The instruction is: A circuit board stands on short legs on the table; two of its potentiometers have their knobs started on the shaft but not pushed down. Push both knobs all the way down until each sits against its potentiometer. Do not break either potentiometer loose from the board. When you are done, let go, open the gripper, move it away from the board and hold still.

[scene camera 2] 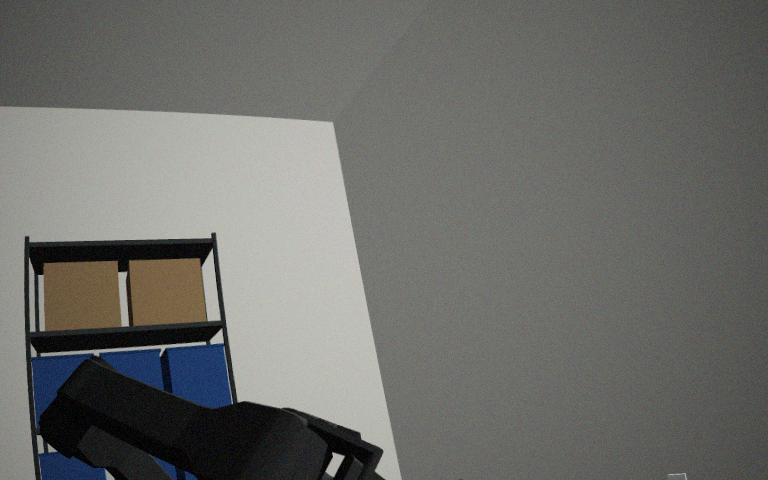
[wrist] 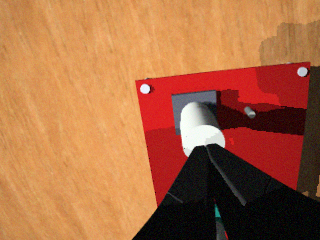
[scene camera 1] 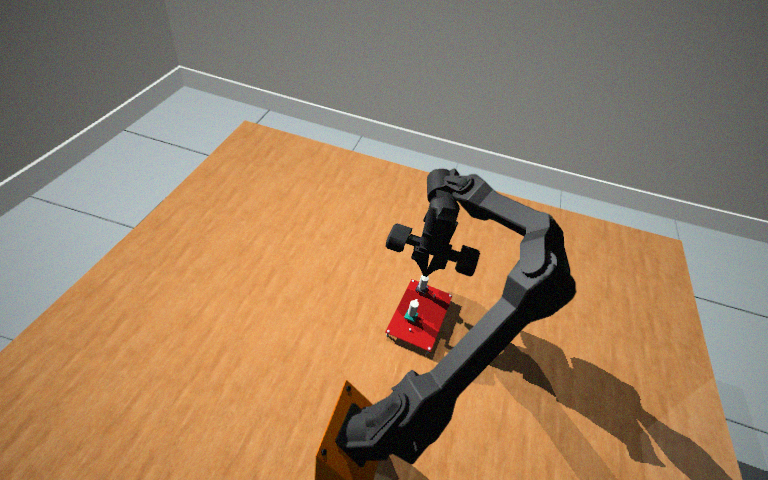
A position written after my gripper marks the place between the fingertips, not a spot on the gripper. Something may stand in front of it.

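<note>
Knob [wrist: 198, 126] in sight. My gripper [wrist: 206, 155], [scene camera 1: 425, 275]: shut, holding nothing.
</note>
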